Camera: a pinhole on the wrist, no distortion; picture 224 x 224 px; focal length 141.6 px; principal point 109.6 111.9 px. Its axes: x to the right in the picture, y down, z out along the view. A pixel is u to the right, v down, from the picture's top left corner.
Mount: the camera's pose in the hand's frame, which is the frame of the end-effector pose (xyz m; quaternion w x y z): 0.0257 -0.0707 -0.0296 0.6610 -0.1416 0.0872 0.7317
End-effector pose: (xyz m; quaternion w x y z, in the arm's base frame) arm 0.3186 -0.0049 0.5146 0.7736 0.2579 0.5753 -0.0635
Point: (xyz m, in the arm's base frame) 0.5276 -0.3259 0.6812
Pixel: 42 172
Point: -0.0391 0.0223 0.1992
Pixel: behind the camera
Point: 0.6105 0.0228 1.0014
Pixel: 184 200
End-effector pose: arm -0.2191 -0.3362 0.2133 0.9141 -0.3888 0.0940 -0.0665
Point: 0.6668 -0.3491 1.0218
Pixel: outside the picture
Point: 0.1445 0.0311 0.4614
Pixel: 99 39
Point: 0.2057 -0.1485 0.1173
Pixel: outside the picture
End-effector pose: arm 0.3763 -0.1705 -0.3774 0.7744 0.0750 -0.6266 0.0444
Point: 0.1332 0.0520 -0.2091
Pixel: 204 57
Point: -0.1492 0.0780 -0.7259
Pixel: 176 216
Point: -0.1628 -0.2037 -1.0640
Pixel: outside the picture
